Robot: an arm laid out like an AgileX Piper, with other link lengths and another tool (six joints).
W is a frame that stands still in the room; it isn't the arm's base.
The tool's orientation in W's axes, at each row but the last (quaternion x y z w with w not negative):
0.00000 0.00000 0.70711 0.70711
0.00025 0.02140 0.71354 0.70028
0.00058 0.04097 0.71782 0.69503
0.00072 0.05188 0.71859 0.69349
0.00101 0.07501 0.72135 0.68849
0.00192 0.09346 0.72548 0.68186
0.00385 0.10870 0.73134 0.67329
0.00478 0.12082 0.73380 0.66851
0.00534 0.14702 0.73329 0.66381
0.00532 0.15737 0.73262 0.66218
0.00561 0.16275 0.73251 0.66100
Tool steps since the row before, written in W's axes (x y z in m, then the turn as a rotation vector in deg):
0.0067 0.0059 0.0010 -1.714 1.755 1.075
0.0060 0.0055 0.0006 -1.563 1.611 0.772
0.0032 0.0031 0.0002 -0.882 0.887 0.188
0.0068 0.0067 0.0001 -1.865 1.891 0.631
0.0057 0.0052 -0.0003 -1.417 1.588 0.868
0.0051 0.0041 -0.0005 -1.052 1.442 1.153
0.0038 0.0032 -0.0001 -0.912 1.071 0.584
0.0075 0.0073 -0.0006 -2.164 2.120 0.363
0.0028 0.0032 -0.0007 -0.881 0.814 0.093
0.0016 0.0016 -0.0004 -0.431 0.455 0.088
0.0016 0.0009 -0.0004 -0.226 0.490 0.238
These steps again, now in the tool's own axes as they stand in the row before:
0.0059 -0.0067 0.0010 1.755 1.714 1.075
0.0054 -0.0061 0.0009 1.617 1.556 0.773
0.0030 -0.0033 0.0006 0.904 0.864 0.188
0.0064 -0.0070 0.0011 1.911 1.844 0.631
0.0049 -0.0059 0.0009 1.563 1.438 0.879
0.0038 -0.0053 0.0007 1.357 1.124 1.188
0.0028 -0.0040 0.0010 1.059 0.919 0.596
0.0065 -0.0080 0.0019 2.256 2.024 0.350
0.0029 -0.0031 0.0006 0.881 0.816 0.080
0.0014 -0.0018 0.0003 0.478 0.405 0.092
0.0008 -0.0017 0.0002 0.455 0.241 0.288

